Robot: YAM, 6 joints.
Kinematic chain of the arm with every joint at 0, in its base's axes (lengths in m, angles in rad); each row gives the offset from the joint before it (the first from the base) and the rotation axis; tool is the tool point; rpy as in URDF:
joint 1: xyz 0 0 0.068 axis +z
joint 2: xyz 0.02 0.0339 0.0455 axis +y
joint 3: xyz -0.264 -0.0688 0 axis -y
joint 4: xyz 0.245 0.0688 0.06 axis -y
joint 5: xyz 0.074 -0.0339 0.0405 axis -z
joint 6: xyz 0.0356 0 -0.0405 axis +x
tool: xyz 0 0 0 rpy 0 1.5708 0
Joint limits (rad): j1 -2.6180..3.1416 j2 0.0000..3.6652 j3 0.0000..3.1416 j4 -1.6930..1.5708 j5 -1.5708..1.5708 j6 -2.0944..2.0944
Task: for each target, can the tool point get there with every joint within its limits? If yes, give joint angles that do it. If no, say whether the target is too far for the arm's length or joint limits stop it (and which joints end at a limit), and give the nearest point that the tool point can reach.
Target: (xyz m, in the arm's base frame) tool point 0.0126 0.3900 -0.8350
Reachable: no: too far | nearest point 0.0100 0.3103 -0.3750 | short by 0.467 m
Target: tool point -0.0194 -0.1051 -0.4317
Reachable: no: joint limits stop it (at a limit: joint 2) | nearest point -0.0238 -0.1290 -0.3608 | short by 0.075 m
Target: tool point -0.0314 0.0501 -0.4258
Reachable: no: joint limits stop it (at a limit: joint 2) | nearest point -0.0510 0.0813 -0.3466 | short by 0.087 m
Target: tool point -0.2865 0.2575 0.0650
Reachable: yes | joints 2.3220 2.2296 1.2295 -0.3440 -1.2352 -0.3779
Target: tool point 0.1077 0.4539 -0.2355
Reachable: yes | joints 1.3764 3.3101 2.0556 0.2107 0.5307 -1.6583
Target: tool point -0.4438 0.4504 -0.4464
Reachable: no: too far | nearest point -0.3440 0.3492 -0.2879 | short by 0.213 m
